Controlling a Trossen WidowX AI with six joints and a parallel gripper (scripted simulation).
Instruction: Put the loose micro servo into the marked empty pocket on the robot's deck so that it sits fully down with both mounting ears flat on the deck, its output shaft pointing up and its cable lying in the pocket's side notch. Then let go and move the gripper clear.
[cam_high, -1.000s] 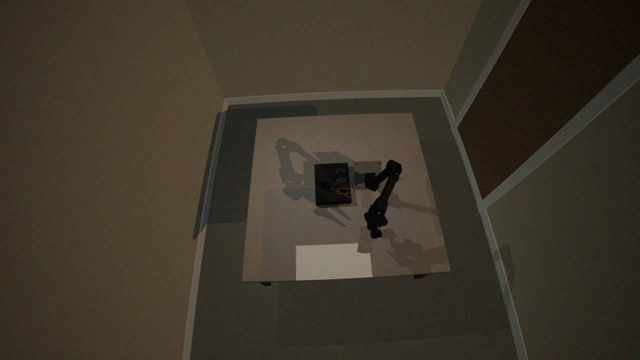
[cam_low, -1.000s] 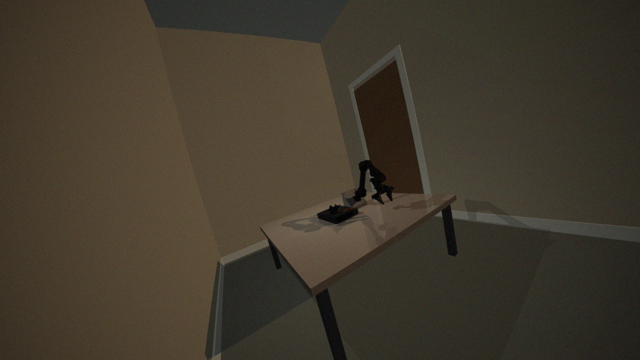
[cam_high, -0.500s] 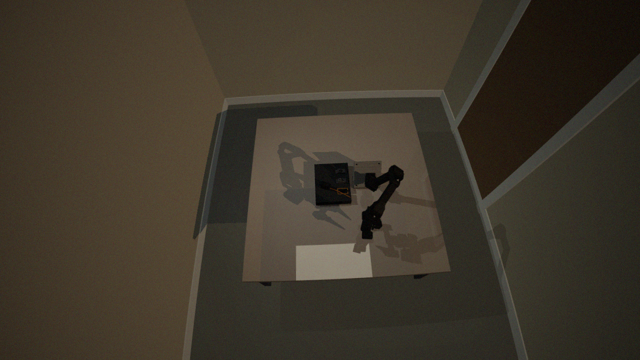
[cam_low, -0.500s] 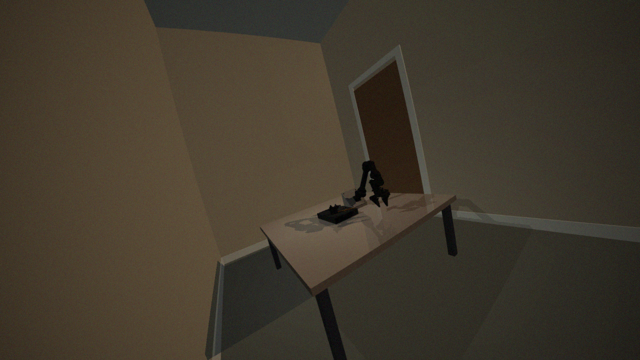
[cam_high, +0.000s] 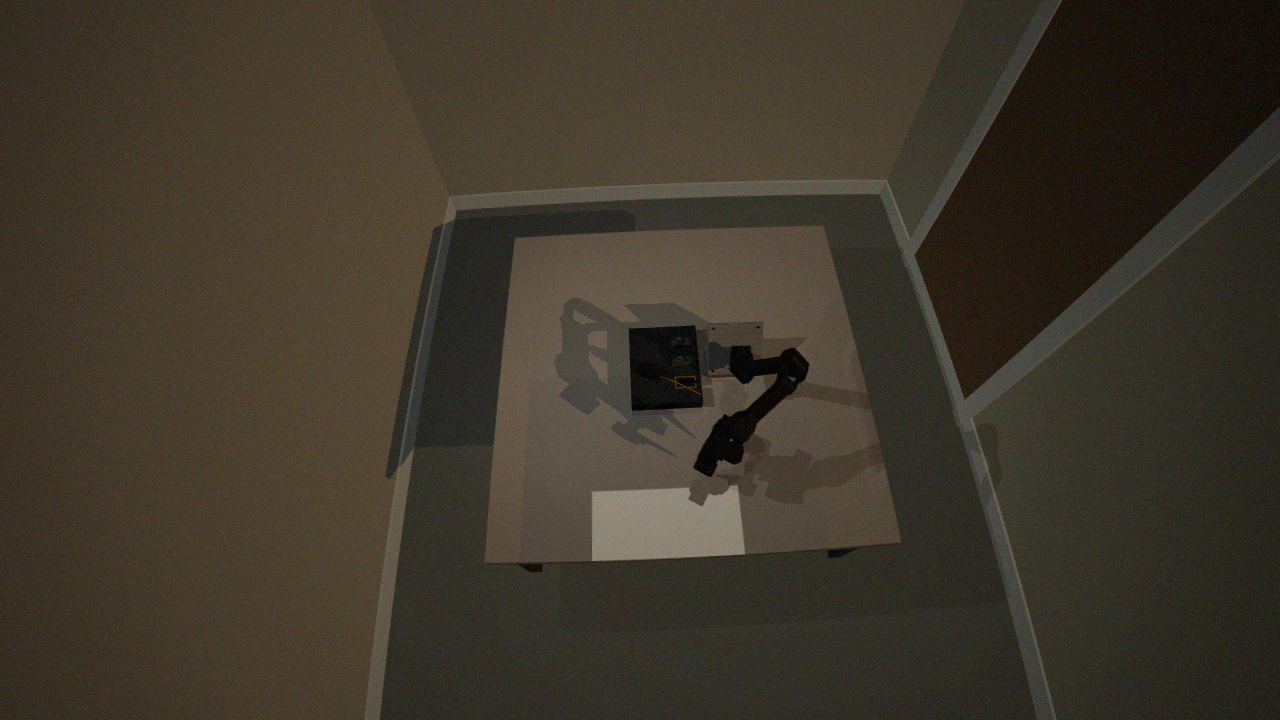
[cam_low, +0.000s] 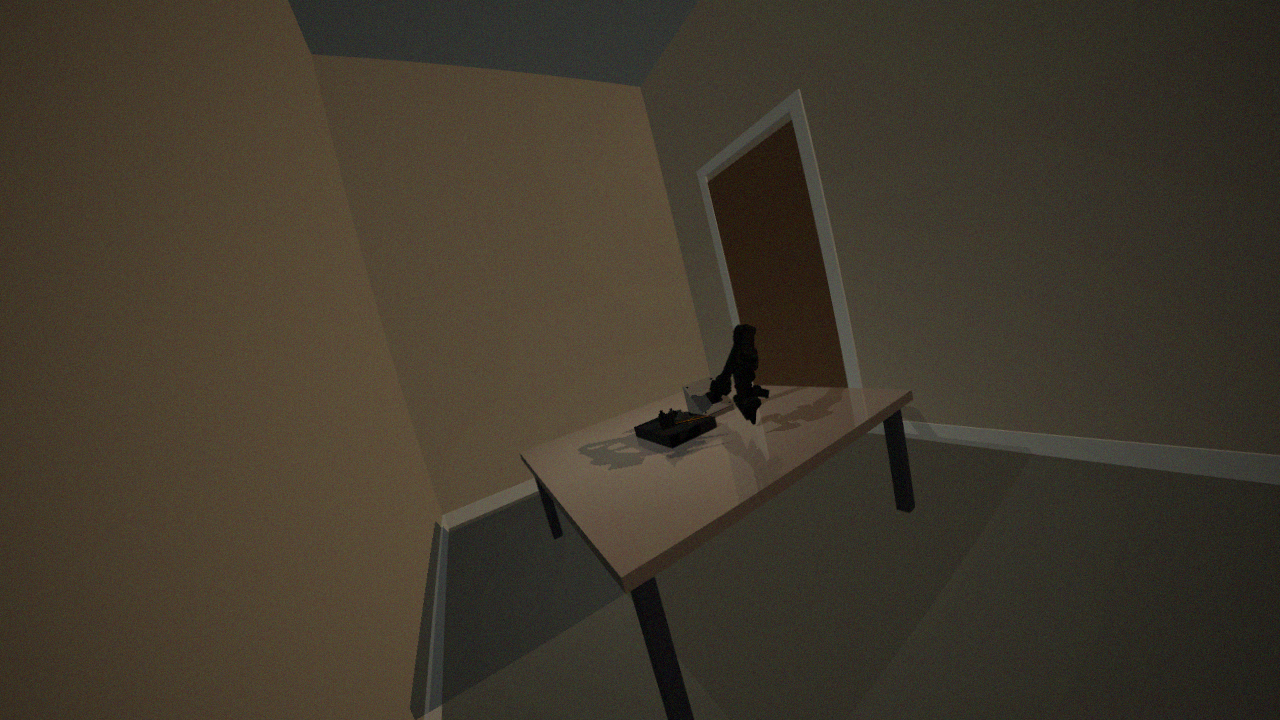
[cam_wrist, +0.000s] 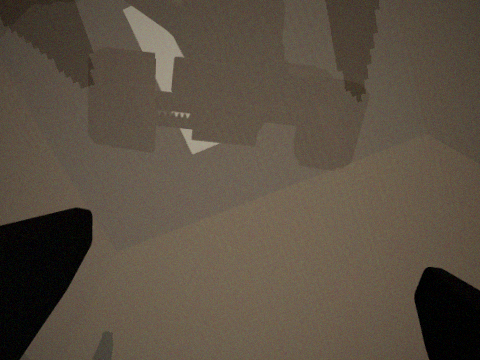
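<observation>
Right now my gripper tip is 34 cm to the left of the black robot deck, 18 cm short of it and 2 cm above it.
</observation>
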